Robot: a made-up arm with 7 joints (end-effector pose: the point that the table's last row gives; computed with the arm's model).
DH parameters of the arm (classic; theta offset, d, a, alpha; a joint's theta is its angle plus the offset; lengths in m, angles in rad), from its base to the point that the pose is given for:
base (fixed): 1.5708 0.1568 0 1.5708
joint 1: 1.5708 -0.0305 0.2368 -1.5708
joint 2: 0 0.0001 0.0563 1.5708
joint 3: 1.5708 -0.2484 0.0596 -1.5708
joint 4: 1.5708 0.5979 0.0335 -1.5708
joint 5: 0 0.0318 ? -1.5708
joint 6: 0 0.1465 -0.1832 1.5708
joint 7: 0 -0.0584 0.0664 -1.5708
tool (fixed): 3.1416 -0.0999 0 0
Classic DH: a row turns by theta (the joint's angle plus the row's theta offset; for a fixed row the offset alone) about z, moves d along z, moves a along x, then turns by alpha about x.
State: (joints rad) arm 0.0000 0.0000 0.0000 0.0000 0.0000 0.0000 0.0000
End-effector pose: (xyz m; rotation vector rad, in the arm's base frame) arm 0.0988 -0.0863 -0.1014 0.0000 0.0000 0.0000
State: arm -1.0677 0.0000 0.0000 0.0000 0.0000 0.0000 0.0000
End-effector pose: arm 0.0988 -0.2678 0.1079 -1.0677 0.0000 0.0000
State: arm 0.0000 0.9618 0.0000 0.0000 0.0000 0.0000 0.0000
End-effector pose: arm 0.4495 -0.0863 0.2165 0.0000 -0.9618 0.0000
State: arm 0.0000 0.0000 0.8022 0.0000 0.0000 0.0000 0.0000
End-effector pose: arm 0.0988 0.3363 0.0047 0.8022 0.0000 0.0000
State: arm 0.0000 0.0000 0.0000 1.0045 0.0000 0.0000 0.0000
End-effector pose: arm -0.0987 -0.3927 -0.1014 0.0000 0.0000 -1.0045
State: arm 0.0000 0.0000 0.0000 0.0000 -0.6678 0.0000 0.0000
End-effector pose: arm -0.0184 -0.0863 0.1432 0.0000 -0.6678 0.0000
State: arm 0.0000 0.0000 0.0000 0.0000 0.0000 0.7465 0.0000
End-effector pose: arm 0.1074 0.0085 -0.1014 0.0000 0.0000 0.7465
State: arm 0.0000 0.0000 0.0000 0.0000 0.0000 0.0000 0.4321
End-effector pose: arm 0.0631 -0.0863 -0.0644 0.0000 0.4321 0.0000
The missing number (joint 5, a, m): -0.2944
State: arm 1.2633 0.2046 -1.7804 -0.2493 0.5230 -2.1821 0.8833
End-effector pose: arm -0.1074 -0.5521 -0.2710 0.0912 0.2037 -2.3325
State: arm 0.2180 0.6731 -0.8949 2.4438 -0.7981 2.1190 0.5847
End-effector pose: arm -0.2515 -0.3964 0.1814 -0.6830 0.4307 -1.2450
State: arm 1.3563 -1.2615 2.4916 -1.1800 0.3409 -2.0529 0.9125
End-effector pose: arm 0.4605 -0.5125 0.4892 -1.1691 -1.4529 -0.3438
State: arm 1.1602 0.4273 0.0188 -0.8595 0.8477 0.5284 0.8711
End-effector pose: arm 0.2267 0.4967 0.1634 -0.0238 0.4856 1.4559
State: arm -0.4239 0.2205 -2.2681 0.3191 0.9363 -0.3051 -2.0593
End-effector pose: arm -0.1268 -0.0345 1.4308 2.6307 0.8435 -1.0725
